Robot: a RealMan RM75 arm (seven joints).
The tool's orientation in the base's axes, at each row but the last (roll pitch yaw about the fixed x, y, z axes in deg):
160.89, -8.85, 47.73
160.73, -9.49, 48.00
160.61, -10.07, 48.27
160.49, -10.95, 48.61
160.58, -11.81, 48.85
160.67, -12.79, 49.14
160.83, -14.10, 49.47
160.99, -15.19, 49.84
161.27, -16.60, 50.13
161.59, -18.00, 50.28
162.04, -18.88, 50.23
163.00, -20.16, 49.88
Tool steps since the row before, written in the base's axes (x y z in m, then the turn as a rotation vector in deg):
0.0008, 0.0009, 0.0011, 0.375, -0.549, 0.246
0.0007, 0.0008, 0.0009, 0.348, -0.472, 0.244
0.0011, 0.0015, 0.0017, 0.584, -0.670, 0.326
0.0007, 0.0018, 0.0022, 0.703, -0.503, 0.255
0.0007, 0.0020, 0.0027, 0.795, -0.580, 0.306
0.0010, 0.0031, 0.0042, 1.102, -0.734, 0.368
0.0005, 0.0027, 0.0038, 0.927, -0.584, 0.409
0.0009, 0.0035, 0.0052, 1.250, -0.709, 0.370
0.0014, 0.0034, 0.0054, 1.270, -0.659, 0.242
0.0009, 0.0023, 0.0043, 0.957, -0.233, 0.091
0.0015, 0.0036, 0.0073, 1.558, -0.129, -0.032
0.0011, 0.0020, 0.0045, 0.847, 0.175, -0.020
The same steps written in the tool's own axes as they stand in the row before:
0.0014, 0.0003, -0.0009, -0.114, 0.698, -0.040
0.0012, 0.0002, -0.0007, -0.076, 0.628, -0.056
0.0021, 0.0003, -0.0013, -0.053, 0.945, -0.028
0.0022, 0.0000, -0.0019, 0.134, 0.889, 0.067
0.0025, 0.0000, -0.0024, 0.147, 1.018, 0.060
0.0039, -0.0001, -0.0037, 0.243, 1.346, 0.131
0.0032, -0.0003, -0.0034, 0.253, 1.142, 0.018
0.0045, -0.0001, -0.0044, 0.352, 1.429, 0.188
0.0049, 0.0003, -0.0043, 0.365, 1.369, 0.312
0.0036, 0.0003, -0.0034, 0.439, 0.825, 0.324
0.0059, 0.0007, -0.0058, 0.839, 1.119, 0.700
0.0037, 0.0006, -0.0034, 0.631, 0.438, 0.398

